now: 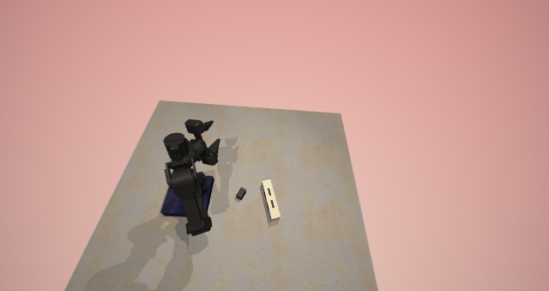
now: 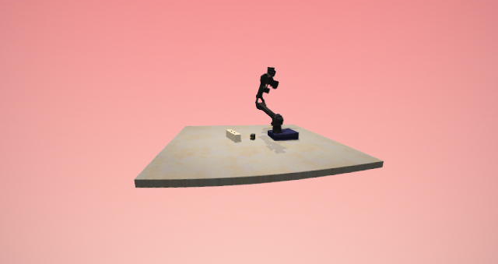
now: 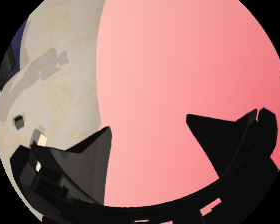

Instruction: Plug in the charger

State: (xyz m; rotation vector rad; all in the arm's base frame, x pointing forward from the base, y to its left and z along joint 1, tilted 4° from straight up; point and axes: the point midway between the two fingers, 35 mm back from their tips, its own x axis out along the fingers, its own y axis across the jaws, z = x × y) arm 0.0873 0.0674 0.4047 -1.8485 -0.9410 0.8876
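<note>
The dark charger is 80 mm ahead of my gripper tip, 90 mm to the right of it and 420 mm below it.
</note>
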